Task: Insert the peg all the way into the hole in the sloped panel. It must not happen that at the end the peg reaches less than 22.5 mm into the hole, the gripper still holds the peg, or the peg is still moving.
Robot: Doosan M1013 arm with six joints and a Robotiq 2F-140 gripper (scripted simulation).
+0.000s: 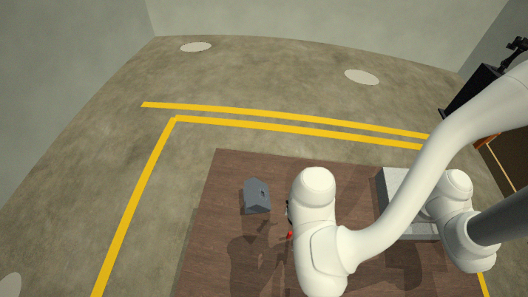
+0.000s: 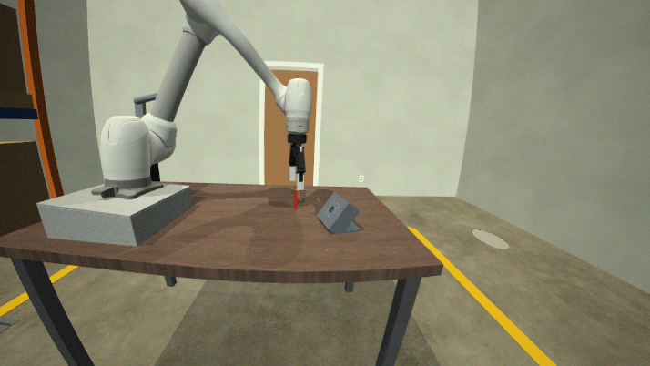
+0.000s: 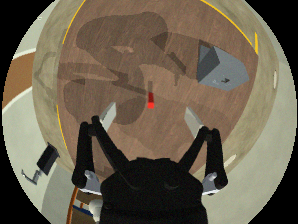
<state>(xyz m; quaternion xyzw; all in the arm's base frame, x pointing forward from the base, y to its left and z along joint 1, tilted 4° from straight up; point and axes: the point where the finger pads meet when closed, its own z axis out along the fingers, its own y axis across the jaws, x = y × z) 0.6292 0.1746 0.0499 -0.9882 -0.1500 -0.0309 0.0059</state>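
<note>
My gripper is now 7 cm above the red peg.
</note>
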